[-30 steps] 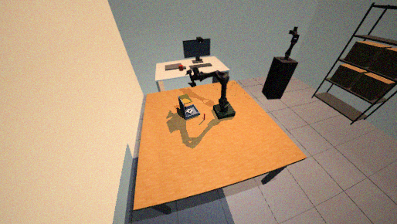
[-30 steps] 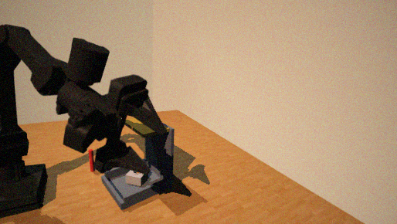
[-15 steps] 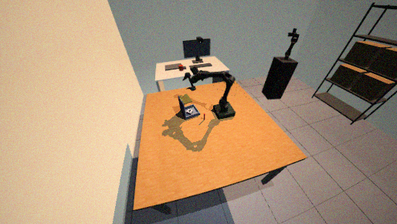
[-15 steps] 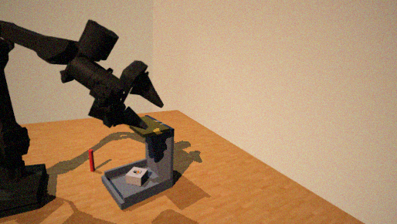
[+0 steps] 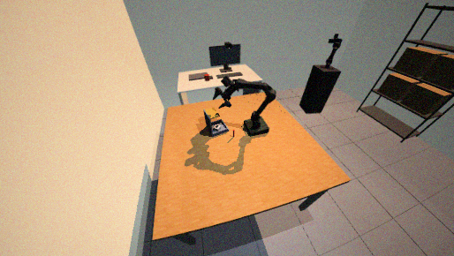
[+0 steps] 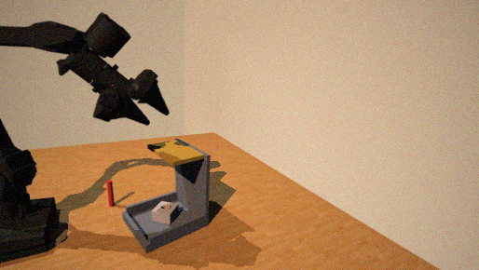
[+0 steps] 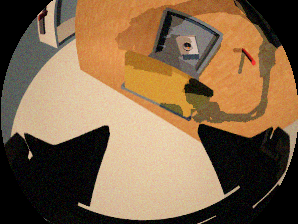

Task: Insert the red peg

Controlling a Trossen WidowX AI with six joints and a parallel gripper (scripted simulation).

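The red peg is 14 cm behind my gripper tip, 11 cm to the left of it and 24 cm below it. Also, from my gripper tip: back wall 8 cm ahead, 2 cm to the left, 18 cm below; then yellow roof 4 cm ahead, 8 cm below.
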